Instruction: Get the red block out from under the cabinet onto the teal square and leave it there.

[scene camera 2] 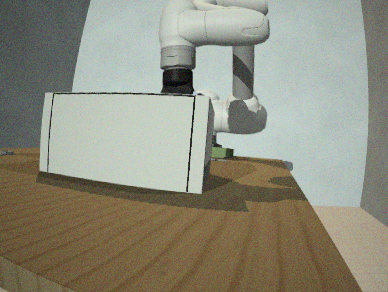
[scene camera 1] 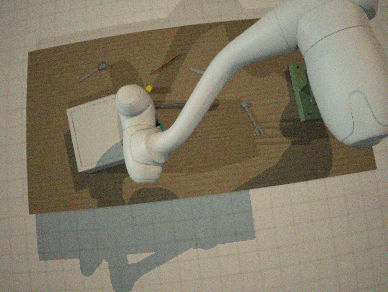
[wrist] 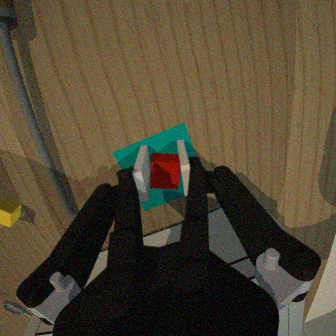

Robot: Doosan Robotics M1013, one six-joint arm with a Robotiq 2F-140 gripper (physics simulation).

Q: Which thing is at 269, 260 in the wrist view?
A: My gripper.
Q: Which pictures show the red block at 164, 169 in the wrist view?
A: The wrist view only.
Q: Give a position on a teal square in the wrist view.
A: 165, 141
